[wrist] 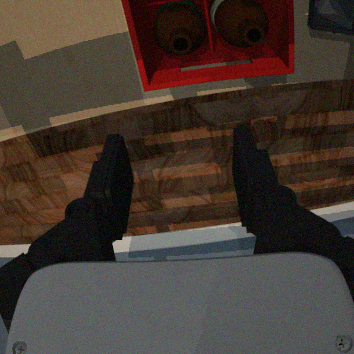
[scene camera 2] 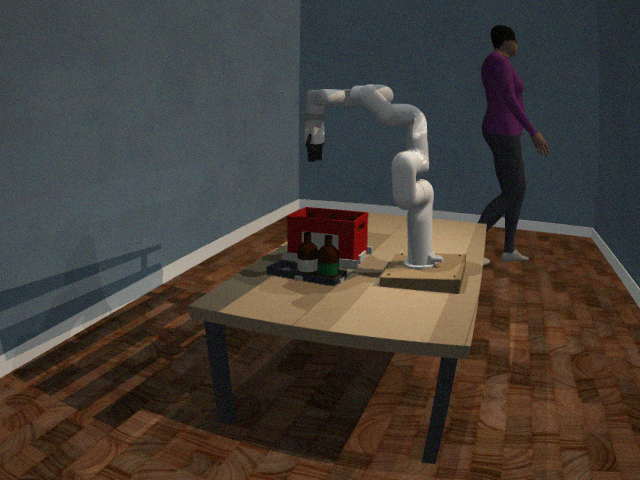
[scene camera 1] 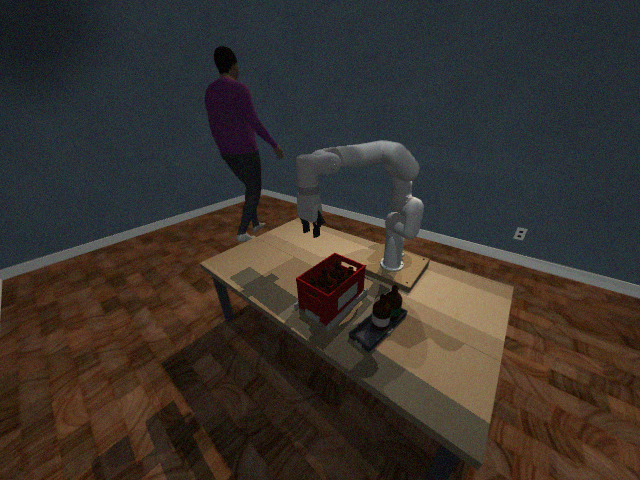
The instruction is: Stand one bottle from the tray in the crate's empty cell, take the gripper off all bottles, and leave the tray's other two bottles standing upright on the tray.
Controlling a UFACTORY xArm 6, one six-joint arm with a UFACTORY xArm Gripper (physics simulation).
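Frame: origin at the arm's base, x down, y left, z ahead, level; centimetres.
Seen in the pictures: gripper, between the fingertips: (wrist: 179, 151) (scene camera 2: 314, 160) (scene camera 1: 311, 234); arm's base, origin of its link: (scene camera 2: 420, 264) (scene camera 1: 391, 264).
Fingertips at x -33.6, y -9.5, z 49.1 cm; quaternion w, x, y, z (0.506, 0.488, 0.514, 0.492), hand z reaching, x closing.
Offsets run from my fingertips to a thing's top centre. "spot": to the spot under its first point. Level surfaces: height alone.
The red crate {dz -7.9, dx +20.7, dy +3.4 cm} (scene camera 1: 314, 301) (scene camera 2: 330, 225) (wrist: 148, 81) stands on the table. Inside it, a brown bottle with a green label {dz +1.3, dx +21.9, dy +0.4 cm} (wrist: 176, 25) and a brown bottle with a white rim of label {spot: dz -0.6, dx +25.3, dy +8.0 cm} (wrist: 239, 21) stand in neighbouring end cells; more dark bottles show inside in scene camera 1. The dark tray {dz -11.6, dx +35.6, dy +28.2 cm} (scene camera 1: 368, 336) (scene camera 2: 277, 270) (wrist: 330, 19) holds a white-label bottle {dz -12.3, dx +22.2, dy +28.2 cm} (scene camera 1: 381, 315) (scene camera 2: 307, 256) and a green-label bottle {dz -20.5, dx +22.2, dy +28.3 cm} (scene camera 1: 396, 299) (scene camera 2: 328, 259), both upright; its third place is bare. My gripper (scene camera 1: 311, 233) (scene camera 2: 314, 158) (wrist: 179, 151) is open and empty, high above and off the crate's end, apart from all bottles.
The robot's base stands on a wooden plate (scene camera 1: 413, 276) (scene camera 2: 421, 281) beside the crate and tray on the table {dx +38.2 cm} (scene camera 1: 460, 330) (scene camera 2: 372, 310). A person in purple (scene camera 1: 231, 116) (scene camera 2: 502, 95) is beyond the table. The table's edge runs near the crate.
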